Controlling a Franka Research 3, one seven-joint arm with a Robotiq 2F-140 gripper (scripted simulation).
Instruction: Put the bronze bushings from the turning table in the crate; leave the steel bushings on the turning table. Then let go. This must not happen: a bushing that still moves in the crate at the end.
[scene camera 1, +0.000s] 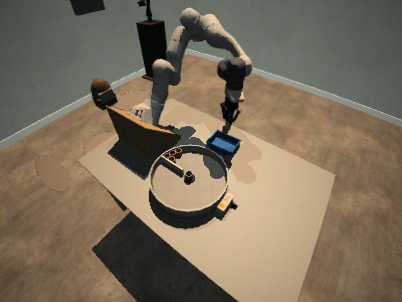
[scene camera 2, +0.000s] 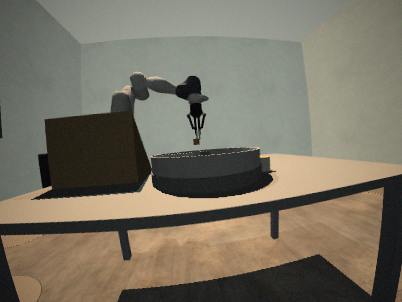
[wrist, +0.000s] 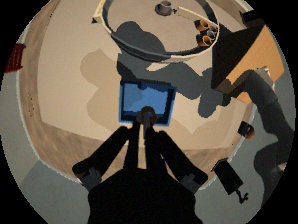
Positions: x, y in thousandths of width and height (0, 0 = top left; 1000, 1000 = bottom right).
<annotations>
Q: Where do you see a round turning table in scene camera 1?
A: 519, 608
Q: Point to a blue crate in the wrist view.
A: At 448, 431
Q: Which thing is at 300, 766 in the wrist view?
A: My gripper.
</annotations>
